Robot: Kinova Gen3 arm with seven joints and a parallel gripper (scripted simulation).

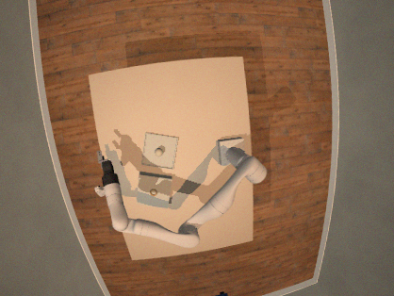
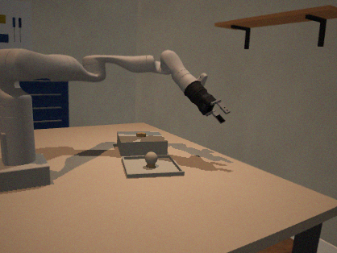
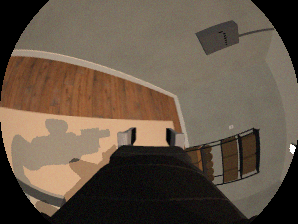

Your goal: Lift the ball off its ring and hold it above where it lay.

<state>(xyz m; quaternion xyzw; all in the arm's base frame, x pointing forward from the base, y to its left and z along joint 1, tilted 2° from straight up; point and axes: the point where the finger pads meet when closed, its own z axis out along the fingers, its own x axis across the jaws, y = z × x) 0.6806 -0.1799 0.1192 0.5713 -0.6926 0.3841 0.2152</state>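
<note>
Now: the pale ball 27 cm behind my hand, 15 cm below it and 7 cm to the left of it. Also, from my hand: grey stand: 29 cm to the left, 18 cm behind, 14 cm below; then shallow grey tray: 27 cm behind, 18 cm below, 7 cm to the left.
</note>
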